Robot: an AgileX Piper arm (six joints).
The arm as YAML. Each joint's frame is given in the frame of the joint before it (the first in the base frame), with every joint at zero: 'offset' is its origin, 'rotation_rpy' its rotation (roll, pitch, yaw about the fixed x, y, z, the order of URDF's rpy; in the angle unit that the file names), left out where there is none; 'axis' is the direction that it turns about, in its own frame. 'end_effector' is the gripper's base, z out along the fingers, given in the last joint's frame.
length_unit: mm
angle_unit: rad
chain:
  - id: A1
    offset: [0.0, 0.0, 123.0]
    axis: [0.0, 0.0, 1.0]
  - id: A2
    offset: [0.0, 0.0, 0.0]
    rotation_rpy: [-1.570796, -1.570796, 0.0]
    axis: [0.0, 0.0, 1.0]
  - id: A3
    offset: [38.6, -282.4, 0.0]
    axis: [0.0, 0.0, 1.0]
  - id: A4
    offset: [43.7, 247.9, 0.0]
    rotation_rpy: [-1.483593, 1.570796, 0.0]
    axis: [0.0, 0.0, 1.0]
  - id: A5
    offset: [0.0, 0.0, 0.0]
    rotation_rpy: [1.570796, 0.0, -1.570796]
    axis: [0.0, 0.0, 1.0]
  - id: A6
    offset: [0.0, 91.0, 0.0]
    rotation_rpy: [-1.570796, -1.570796, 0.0]
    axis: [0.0, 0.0, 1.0]
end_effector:
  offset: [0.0, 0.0, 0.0]
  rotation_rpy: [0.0, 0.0, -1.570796]
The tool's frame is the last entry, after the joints.
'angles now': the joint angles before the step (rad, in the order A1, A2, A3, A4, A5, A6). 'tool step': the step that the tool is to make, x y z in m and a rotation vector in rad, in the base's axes. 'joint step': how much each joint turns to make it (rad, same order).
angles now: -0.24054 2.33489 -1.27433 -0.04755 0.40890 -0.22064
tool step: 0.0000 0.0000 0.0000 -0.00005 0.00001 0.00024
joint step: 0.00000 0.00000 0.00000 -0.00001 -0.00001 -0.00023
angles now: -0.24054 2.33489 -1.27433 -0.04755 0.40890 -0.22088
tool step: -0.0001 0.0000 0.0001 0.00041 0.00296 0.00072
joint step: -0.00002 -0.00004 -0.00086 0.00001 0.00385 -0.00087
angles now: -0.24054 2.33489 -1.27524 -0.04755 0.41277 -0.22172
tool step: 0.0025 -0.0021 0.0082 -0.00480 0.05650 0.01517
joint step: -0.00009 -0.00617 -0.03995 -0.02290 0.10002 -0.00010
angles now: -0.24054 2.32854 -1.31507 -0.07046 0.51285 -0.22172
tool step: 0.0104 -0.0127 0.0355 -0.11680 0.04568 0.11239
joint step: 0.00001 -0.05084 -0.08044 -0.16424 0.14883 -0.00297
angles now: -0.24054 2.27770 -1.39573 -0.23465 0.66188 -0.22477
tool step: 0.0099 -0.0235 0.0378 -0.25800 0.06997 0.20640
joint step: -0.00007 -0.03693 -0.08220 -0.31123 0.12449 -0.03482
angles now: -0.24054 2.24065 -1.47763 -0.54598 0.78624 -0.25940
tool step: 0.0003 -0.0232 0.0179 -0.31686 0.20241 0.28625
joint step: 0.00009 -0.00105 -0.01624 -0.37160 0.09900 -0.12783
